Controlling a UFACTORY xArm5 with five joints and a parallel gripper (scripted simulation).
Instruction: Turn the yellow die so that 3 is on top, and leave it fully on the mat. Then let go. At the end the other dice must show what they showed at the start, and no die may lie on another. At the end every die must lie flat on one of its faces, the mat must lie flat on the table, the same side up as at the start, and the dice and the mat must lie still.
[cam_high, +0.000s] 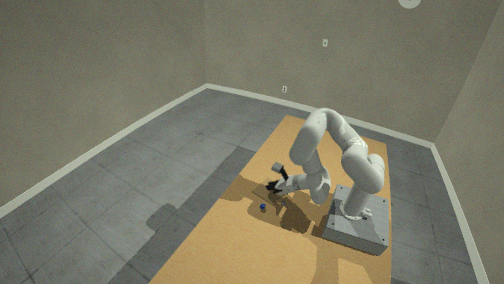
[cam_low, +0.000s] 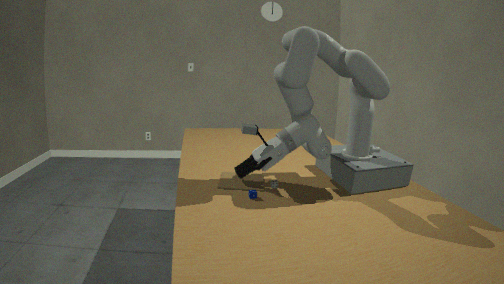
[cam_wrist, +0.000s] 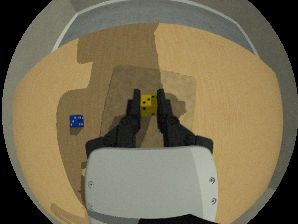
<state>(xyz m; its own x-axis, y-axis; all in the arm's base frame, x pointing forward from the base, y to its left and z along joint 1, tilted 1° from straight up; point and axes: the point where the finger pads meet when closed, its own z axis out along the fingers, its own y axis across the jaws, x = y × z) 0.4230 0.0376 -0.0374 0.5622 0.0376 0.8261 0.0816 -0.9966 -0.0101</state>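
My gripper is now 40 mm above the tan mat. From my hand the other things lie so: blue die: 20 mm behind, 120 mm to the left, 30 mm below; yellow die: 10 mm ahead, 10 mm below; grey die: 100 mm behind, 40 mm to the left, 30 mm below.
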